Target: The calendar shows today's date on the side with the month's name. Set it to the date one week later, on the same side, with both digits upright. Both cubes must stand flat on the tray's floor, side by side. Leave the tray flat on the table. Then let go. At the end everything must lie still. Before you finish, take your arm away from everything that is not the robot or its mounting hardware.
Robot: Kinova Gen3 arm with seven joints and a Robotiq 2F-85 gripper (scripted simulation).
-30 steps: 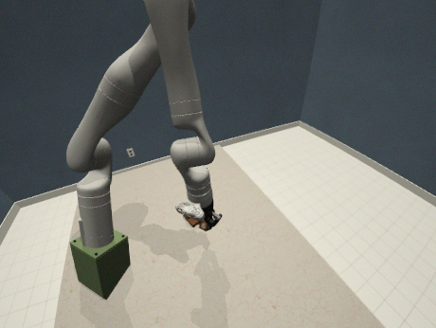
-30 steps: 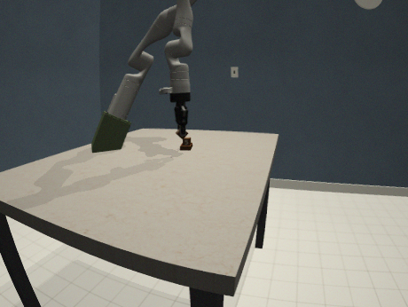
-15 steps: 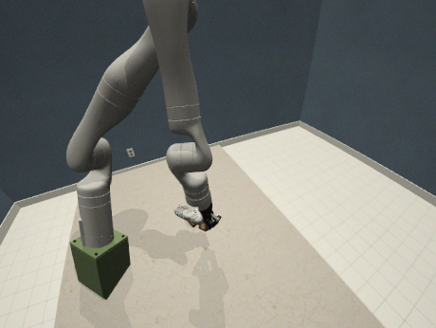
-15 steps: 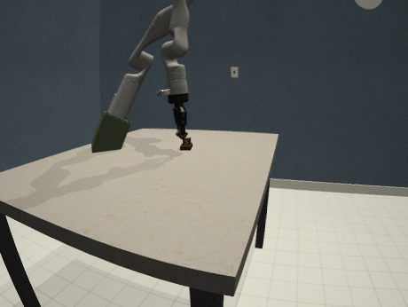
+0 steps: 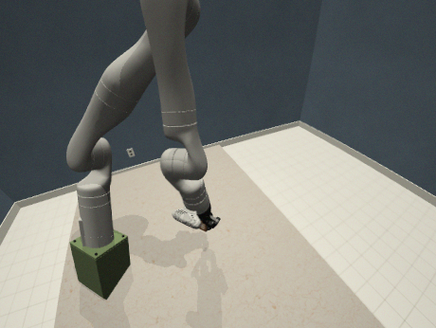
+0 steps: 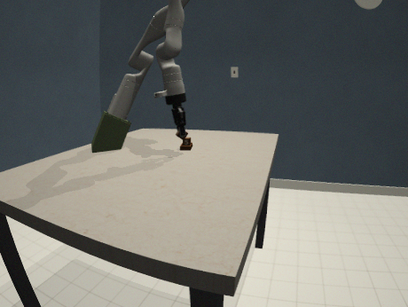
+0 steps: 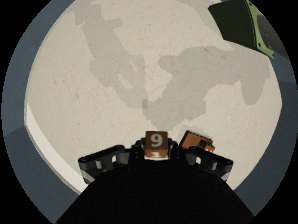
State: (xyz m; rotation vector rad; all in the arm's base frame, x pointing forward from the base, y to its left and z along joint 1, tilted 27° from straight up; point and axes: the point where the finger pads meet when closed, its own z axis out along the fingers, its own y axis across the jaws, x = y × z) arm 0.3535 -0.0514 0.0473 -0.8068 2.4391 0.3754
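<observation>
Now: the brown calendar tray 10 cm to the left of my hand, 8 cm below it and 3 cm behind it. Also, from my hand: brown digit cube 1 cm below.
</observation>
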